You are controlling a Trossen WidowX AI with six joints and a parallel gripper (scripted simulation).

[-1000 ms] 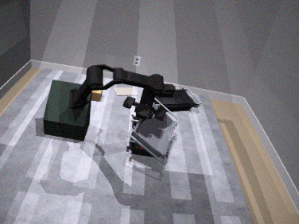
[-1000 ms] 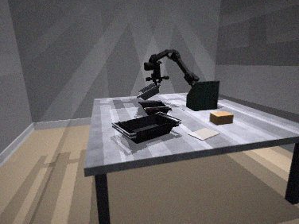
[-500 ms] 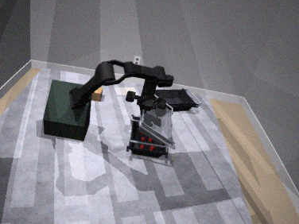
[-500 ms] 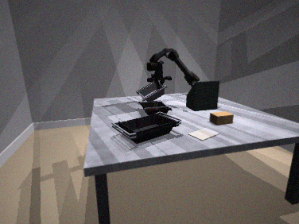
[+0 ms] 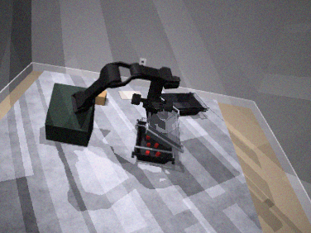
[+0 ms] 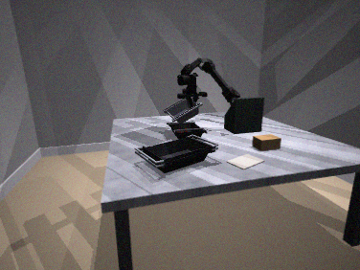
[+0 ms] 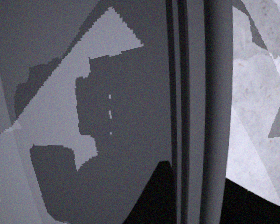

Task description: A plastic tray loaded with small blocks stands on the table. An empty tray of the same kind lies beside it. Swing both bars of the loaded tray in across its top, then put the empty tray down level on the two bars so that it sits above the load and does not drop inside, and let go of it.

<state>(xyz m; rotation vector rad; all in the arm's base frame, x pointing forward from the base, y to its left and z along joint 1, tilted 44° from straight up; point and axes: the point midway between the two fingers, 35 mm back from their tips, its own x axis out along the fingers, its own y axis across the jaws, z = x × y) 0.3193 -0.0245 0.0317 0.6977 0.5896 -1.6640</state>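
Now: gripper tip 70 mm short of the loaded tray and 10 mm to the left of it. Round my gripper tip: brown block (270 mm behind, 390 mm to the left, 150 mm below); flat white card (40 mm behind, 500 mm to the left, 180 mm below).
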